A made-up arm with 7 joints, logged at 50 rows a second.
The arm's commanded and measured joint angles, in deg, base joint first. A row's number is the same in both.
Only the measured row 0 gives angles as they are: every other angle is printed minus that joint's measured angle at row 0.
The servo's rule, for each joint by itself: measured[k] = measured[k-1] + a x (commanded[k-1-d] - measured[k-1]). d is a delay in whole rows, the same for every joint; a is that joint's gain. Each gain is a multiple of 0.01, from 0.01 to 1. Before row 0 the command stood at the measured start. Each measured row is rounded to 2 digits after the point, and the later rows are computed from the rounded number. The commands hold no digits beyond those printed.
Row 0, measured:
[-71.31, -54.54, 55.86, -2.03, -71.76, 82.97, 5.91]
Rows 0 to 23, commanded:
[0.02, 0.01, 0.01, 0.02, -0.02, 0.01, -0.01]
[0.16, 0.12, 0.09, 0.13, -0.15, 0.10, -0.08]
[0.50, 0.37, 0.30, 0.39, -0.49, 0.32, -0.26]
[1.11, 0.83, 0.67, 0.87, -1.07, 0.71, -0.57]
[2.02, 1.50, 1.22, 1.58, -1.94, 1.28, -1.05]
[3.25, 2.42, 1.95, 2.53, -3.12, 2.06, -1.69]
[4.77, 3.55, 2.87, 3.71, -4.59, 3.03, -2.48]
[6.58, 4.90, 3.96, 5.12, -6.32, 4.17, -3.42]
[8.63, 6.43, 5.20, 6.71, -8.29, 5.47, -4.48]
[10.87, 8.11, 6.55, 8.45, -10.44, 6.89, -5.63]
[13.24, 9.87, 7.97, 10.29, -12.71, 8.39, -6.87]
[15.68, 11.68, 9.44, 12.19, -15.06, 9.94, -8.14]
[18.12, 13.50, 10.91, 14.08, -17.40, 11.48, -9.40]
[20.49, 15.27, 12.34, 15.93, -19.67, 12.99, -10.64]
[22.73, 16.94, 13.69, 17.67, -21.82, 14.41, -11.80]
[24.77, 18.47, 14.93, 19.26, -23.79, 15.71, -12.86]
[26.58, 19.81, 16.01, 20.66, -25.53, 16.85, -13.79]
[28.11, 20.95, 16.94, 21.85, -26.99, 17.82, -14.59]
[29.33, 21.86, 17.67, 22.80, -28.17, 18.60, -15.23]
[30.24, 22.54, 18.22, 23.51, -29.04, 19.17, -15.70]
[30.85, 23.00, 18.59, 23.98, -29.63, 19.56, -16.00]
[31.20, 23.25, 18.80, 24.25, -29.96, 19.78, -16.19]
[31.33, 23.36, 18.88, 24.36, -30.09, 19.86, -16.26]
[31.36, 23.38, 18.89, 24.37, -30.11, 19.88, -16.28]
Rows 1 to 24, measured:
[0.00, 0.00, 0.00, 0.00, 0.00, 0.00, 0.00]
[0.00, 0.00, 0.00, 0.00, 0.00, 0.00, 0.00]
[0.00, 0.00, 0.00, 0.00, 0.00, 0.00, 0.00]
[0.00, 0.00, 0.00, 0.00, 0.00, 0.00, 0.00]
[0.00, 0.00, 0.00, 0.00, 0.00, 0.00, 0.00]
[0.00, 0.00, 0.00, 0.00, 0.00, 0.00, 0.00]
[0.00, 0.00, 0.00, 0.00, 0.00, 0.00, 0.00]
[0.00, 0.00, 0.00, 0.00, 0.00, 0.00, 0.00]
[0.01, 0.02, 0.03, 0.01, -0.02, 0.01, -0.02]
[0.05, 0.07, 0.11, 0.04, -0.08, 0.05, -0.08]
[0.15, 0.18, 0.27, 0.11, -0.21, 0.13, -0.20]
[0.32, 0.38, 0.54, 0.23, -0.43, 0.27, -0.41]
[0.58, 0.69, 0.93, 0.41, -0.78, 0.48, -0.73]
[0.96, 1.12, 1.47, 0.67, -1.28, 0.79, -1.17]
[1.47, 1.69, 2.17, 1.03, -1.94, 1.20, -1.73]
[2.11, 2.40, 3.02, 1.48, -2.77, 1.71, -2.42]
[2.90, 3.26, 4.01, 2.04, -3.77, 2.33, -3.22]
[3.83, 4.25, 5.12, 2.70, -4.93, 3.06, -4.13]
[4.90, 5.36, 6.33, 3.46, -6.25, 3.89, -5.13]
[6.09, 6.58, 7.61, 4.31, -7.70, 4.80, -6.20]
[7.39, 7.88, 8.93, 5.24, -9.26, 5.78, -7.31]
[8.77, 9.24, 10.26, 6.23, -10.89, 6.82, -8.43]
[10.21, 10.62, 11.57, 7.27, -12.57, 7.89, -9.54]
[11.68, 12.00, 12.81, 8.34, -14.25, 8.97, -10.60]
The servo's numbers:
d 7
a 0.09 0.15 0.28 0.08 0.13 0.12 0.25

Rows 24 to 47, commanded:
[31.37, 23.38, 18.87, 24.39, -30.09, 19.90, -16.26]
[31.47, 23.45, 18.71, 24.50, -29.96, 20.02, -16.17]
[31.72, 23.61, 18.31, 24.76, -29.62, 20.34, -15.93]
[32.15, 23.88, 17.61, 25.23, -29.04, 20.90, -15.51]
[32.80, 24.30, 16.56, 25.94, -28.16, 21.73, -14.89]
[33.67, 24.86, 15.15, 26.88, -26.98, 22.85, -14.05]
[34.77, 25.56, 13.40, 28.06, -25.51, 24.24, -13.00]
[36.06, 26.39, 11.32, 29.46, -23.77, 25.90, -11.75]
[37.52, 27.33, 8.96, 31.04, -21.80, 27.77, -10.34]
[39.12, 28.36, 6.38, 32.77, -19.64, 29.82, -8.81]
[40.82, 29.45, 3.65, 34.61, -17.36, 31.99, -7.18]
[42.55, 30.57, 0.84, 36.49, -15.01, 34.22, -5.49]
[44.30, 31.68, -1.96, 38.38, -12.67, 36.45, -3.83]
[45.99, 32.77, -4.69, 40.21, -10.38, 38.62, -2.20]
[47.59, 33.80, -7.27, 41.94, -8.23, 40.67, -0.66]
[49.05, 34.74, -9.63, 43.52, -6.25, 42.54, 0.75]
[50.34, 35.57, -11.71, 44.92, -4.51, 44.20, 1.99]
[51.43, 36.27, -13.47, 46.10, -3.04, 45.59, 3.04]
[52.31, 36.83, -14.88, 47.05, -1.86, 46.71, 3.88]
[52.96, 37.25, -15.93, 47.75, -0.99, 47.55, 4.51]
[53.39, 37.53, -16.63, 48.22, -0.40, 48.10, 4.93]
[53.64, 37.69, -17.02, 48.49, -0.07, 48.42, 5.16]
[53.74, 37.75, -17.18, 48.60, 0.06, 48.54, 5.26]
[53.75, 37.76, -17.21, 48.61, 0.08, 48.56, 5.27]
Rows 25 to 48, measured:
[13.16, 13.34, 13.97, 9.42, -15.91, 10.03, -11.60]
[14.62, 14.62, 15.01, 10.49, -17.50, 11.06, -12.51]
[16.03, 15.81, 15.91, 11.53, -19.00, 12.03, -13.31]
[17.36, 16.89, 16.66, 12.53, -20.38, 12.93, -13.98]
[18.61, 17.84, 17.26, 13.47, -21.63, 13.75, -14.53]
[19.75, 18.67, 17.71, 14.34, -22.73, 14.48, -14.96]
[20.79, 19.38, 18.04, 15.14, -23.69, 15.13, -15.29]
[21.74, 19.98, 18.27, 15.88, -24.52, 15.70, -15.53]
[22.62, 20.50, 18.39, 16.57, -25.23, 16.22, -15.69]
[23.44, 20.97, 18.37, 17.23, -25.80, 16.71, -15.75]
[24.22, 21.41, 18.16, 17.87, -26.22, 17.21, -15.69]
[24.99, 21.84, 17.71, 18.52, -26.47, 17.75, -15.49]
[25.77, 22.29, 16.99, 19.19, -26.54, 18.36, -15.13]
[26.58, 22.78, 15.98, 19.90, -26.41, 19.07, -14.60]
[27.43, 23.32, 14.68, 20.66, -26.07, 19.89, -13.89]
[28.34, 23.92, 13.08, 21.49, -25.51, 20.84, -13.00]
[29.31, 24.59, 11.20, 22.39, -24.75, 21.92, -11.95]
[30.35, 25.32, 9.09, 23.37, -23.79, 23.13, -10.76]
[31.45, 26.11, 6.78, 24.42, -22.65, 24.46, -9.44]
[32.61, 26.95, 4.33, 25.54, -21.35, 25.90, -8.04]
[33.81, 27.82, 1.80, 26.71, -19.92, 27.43, -6.58]
[35.05, 28.72, -0.74, 27.93, -18.40, 29.02, -5.10]
[36.31, 29.62, -3.23, 29.18, -16.82, 30.64, -3.64]
[37.57, 30.51, -5.60, 30.44, -15.22, 32.27, -2.23]

